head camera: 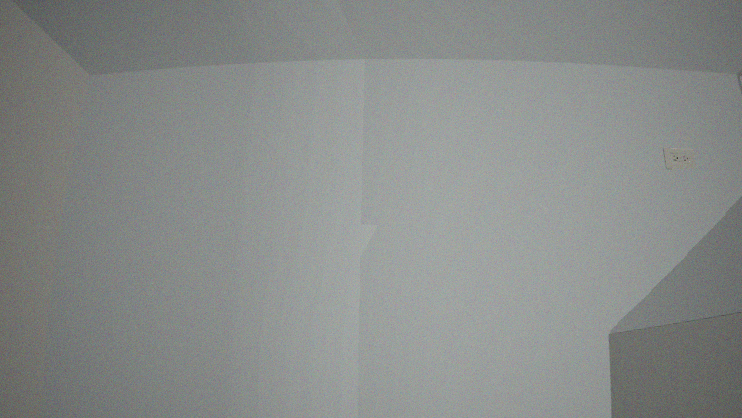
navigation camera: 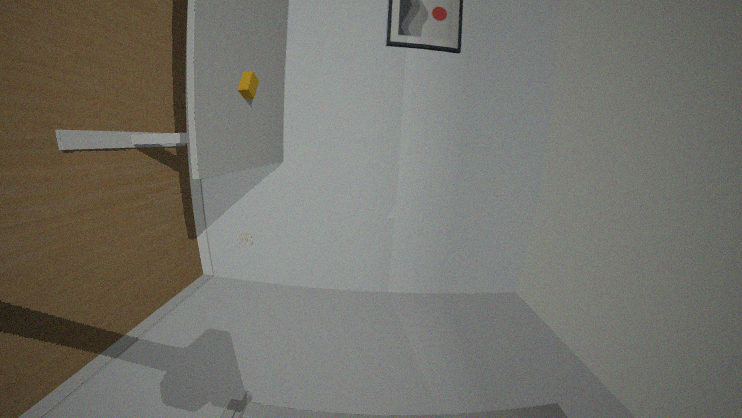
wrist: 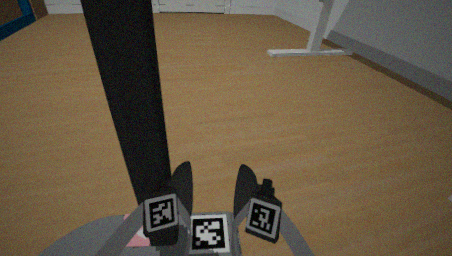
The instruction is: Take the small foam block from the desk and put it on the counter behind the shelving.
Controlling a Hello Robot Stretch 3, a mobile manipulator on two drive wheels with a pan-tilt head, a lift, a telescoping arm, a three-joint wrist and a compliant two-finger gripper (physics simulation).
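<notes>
The small foam block, a yellow-orange block, lies on the grey desk in the upper left of the navigation camera view, which is turned on its side. Part of the desk top shows at the lower right of the head camera view. A white desk leg stands at the upper right in the wrist view. My gripper is open, its two dark fingers apart with wooden floor showing between them. It is away from the block, which does not show in the wrist view. The counter and shelving cannot be made out.
A black column stands left of the gripper, above a grey rounded base. A blue-edged item and white panelling are at the back. A wall outlet and a framed picture are on the wall.
</notes>
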